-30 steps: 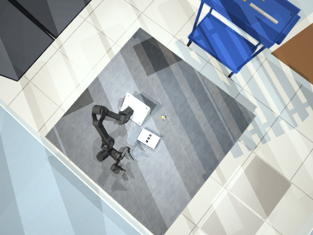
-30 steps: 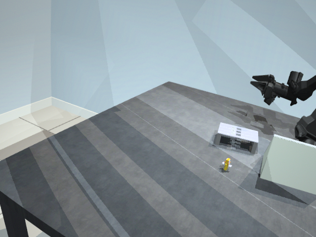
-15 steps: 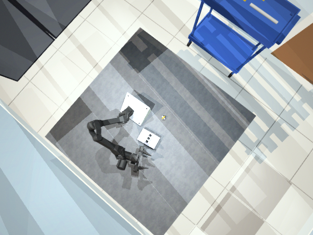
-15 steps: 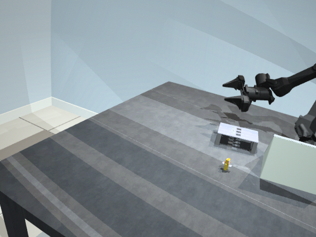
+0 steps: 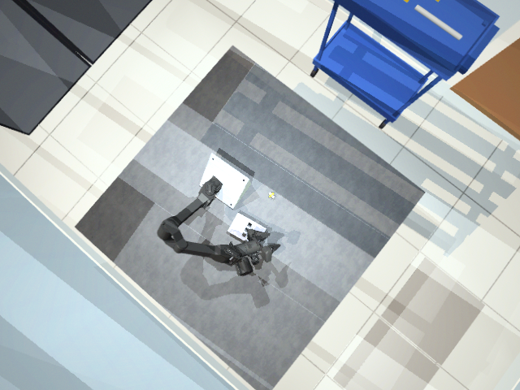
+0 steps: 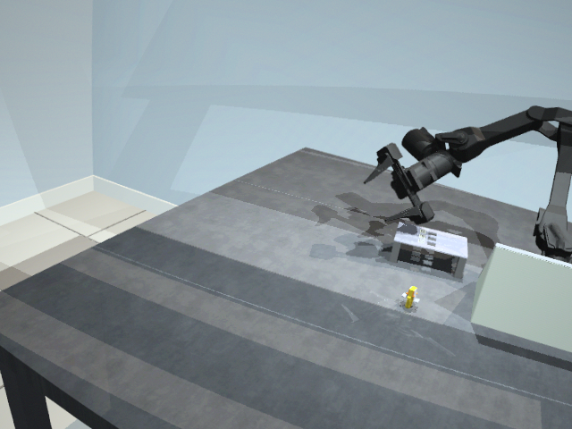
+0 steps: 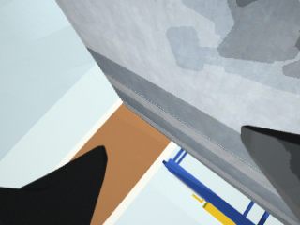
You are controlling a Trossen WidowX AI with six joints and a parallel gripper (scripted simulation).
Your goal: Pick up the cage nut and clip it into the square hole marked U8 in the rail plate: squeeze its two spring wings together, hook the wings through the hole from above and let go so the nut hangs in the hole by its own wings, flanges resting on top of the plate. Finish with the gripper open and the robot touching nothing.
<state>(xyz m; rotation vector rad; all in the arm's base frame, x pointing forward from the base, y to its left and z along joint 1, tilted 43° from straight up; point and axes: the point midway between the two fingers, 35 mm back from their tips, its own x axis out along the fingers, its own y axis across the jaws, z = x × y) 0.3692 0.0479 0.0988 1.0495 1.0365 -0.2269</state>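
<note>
The cage nut lies 150 mm behind my gripper tip, 150 mm to the left of it and 100 mm below it.
</note>
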